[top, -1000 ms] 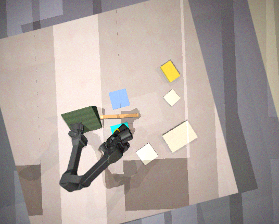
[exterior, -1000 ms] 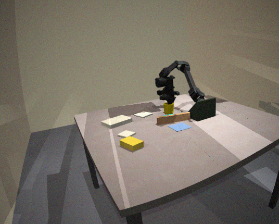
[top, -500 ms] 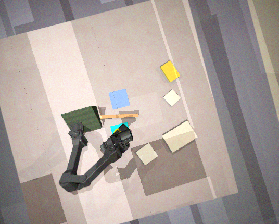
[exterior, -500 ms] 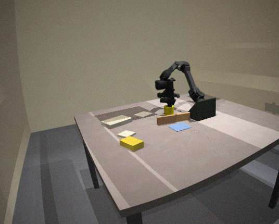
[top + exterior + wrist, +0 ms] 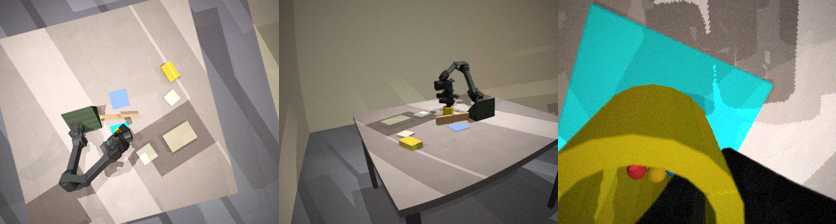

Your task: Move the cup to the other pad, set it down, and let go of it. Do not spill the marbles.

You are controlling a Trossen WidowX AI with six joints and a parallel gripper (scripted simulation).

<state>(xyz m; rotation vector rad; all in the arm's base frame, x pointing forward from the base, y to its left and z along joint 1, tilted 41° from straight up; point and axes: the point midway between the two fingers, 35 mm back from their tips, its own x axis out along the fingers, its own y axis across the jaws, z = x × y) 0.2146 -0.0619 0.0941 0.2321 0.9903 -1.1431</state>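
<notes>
Now: gripper tip 20 mm short of the yellow cup and 10 mm to the right of it. Also, from my gripper tip: orange marble: 20 mm ahead, 30 mm to the left, 20 mm below; red marble: 30 mm ahead, 30 mm to the left, 20 mm below; cyan pad: 20 mm ahead, 20 mm to the left, 50 mm below.
</notes>
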